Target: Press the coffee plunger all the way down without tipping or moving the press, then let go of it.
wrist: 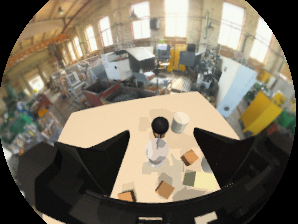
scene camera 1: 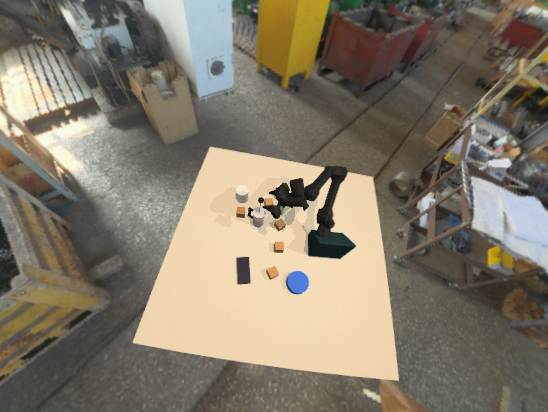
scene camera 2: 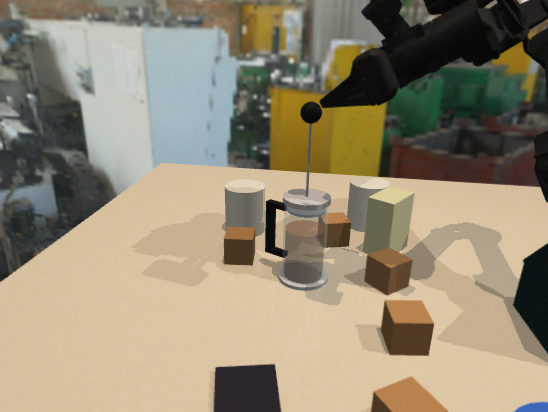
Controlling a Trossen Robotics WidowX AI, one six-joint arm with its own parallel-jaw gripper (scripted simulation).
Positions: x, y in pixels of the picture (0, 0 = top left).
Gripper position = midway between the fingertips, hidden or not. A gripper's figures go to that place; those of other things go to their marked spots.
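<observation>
A pale green block (scene camera 2: 388, 216) is 0.81 m from the lens, while a glass coffee press (scene camera 2: 306, 211) is 0.67 m from the lens. My gripper (scene camera 2: 329, 99) is 0.66 m from the lens. As for the glass coffee press and the pale green block, their marked spots are 0.19 m apart.
</observation>
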